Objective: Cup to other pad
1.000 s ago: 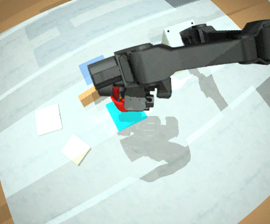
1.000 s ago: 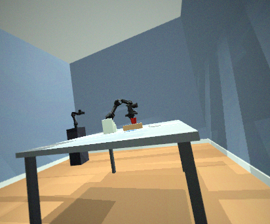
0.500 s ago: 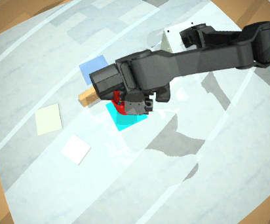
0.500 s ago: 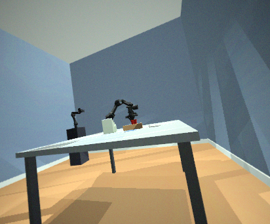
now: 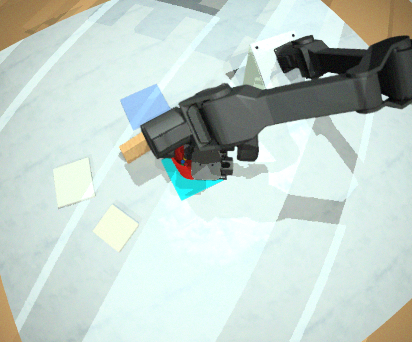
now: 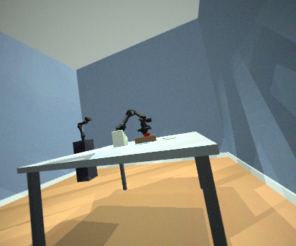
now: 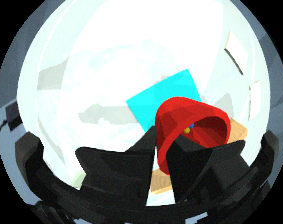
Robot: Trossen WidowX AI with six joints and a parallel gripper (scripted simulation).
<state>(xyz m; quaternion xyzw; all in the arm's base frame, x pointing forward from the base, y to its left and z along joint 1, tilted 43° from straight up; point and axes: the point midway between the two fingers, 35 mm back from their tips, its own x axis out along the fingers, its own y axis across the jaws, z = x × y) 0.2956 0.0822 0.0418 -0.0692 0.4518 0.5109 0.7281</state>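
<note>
My gripper tip is 2 cm short of the brown wooden block, 12 cm to the left of it and 3 cm above it. Round my gripper tip: red cup: 2 cm ahead, 2 cm to the right; light blue pad: 3 cm ahead, 23 cm to the right, 6 cm below.
</note>
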